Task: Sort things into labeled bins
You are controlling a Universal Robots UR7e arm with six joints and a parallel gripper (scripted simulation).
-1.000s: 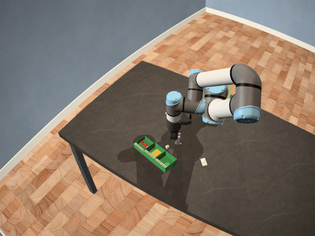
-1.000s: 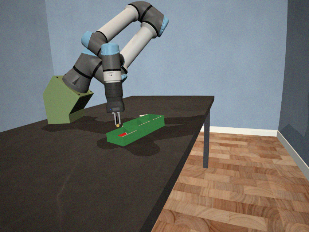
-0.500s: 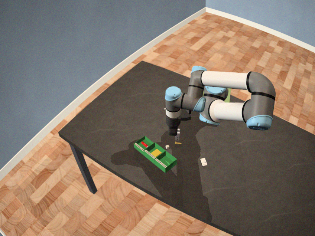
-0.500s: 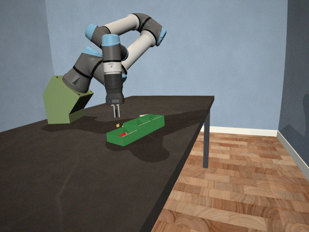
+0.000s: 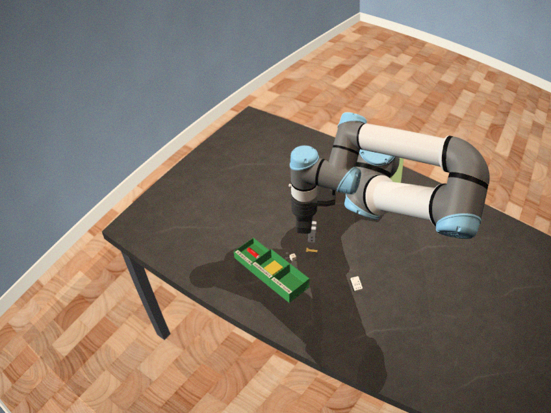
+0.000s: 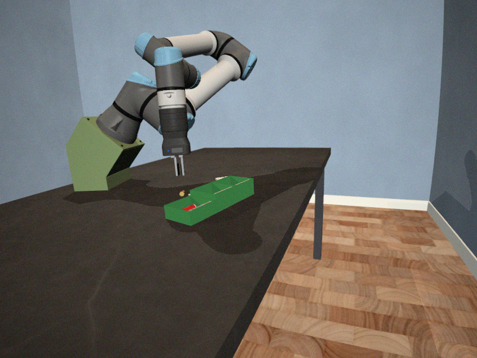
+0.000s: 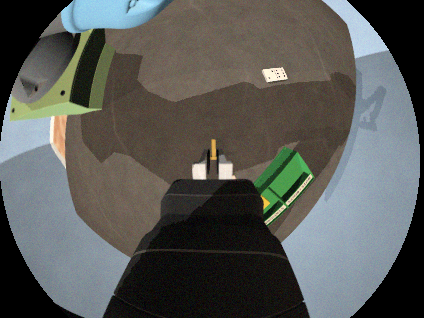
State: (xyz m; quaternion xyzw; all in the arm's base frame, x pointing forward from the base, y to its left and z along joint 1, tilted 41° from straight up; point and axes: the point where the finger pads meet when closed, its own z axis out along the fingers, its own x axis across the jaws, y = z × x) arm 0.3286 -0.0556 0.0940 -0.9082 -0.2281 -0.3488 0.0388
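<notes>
My gripper is now 1 cm to the left of the brass bolt and 7 cm above it. Also, from my hand: flat yellow block: 14 cm ahead, 4 cm to the right, 7 cm below; white die: 6 cm ahead, 3 cm to the right, 7 cm below; red battery: 13 cm ahead, 13 cm to the right, 6 cm below.
</notes>
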